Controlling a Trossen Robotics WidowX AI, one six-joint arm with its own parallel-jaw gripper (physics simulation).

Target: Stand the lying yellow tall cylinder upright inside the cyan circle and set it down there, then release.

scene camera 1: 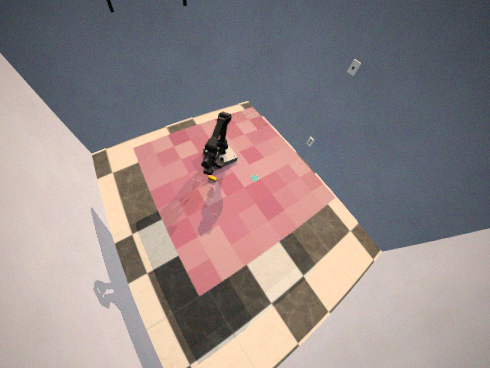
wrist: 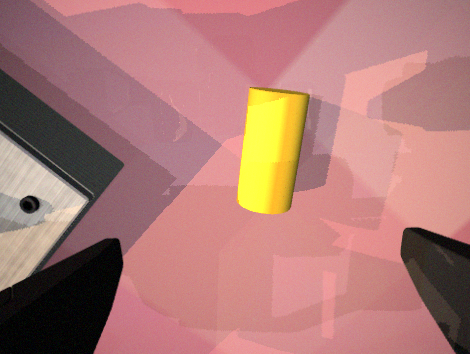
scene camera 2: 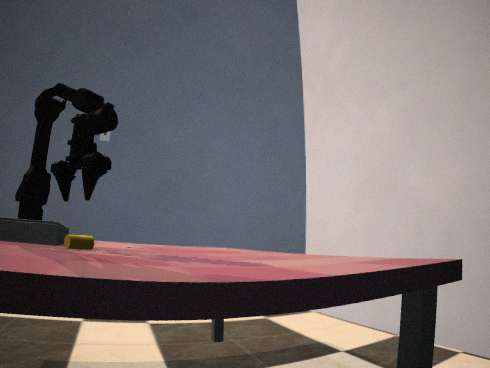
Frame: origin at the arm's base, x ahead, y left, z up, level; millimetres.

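Where they show: gripper, fingertip midpoint: [scene camera 1: 212, 170] [wrist: 261, 246] [scene camera 2: 76, 200]; arm's base, link origin: [scene camera 1: 221, 151] [scene camera 2: 28, 223].
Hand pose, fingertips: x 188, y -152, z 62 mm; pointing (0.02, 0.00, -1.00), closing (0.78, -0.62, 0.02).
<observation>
Each offset is from my fingertips to the top centre of the thing. "spot": to the spot under its first point. Level surfaces: height alone.
The yellow tall cylinder {16 mm ahead, 4 mm right, 80 mm down} [scene camera 1: 212, 178] [scene camera 2: 79, 242] [wrist: 272, 151] lies on its side on the pink table top, close to the arm's base. The cyan circle {spot: 130 mm ahead, 327 mm left, 112 mm down} [scene camera 1: 255, 178] [scene camera 2: 135, 247] is a flat disc on the table, to the right of the cylinder in both scene views; it does not show in the wrist view. My gripper [scene camera 2: 77, 200] [wrist: 261, 246] is open and empty, pointing down, well above the table and the cylinder. In the wrist view the cylinder lies ahead of the gap between the fingertips, its long side running roughly up and down the view.
The arm's base plate [scene camera 1: 228, 159] [scene camera 2: 35, 232] [wrist: 37, 200] is beside the cylinder, at the left edge of the wrist view. The pink table top {113 mm down} [scene camera 1: 235, 220] [scene camera 2: 300, 265] ends at a dark edge in scene camera 2. Shadows of the arm fall across it.
</observation>
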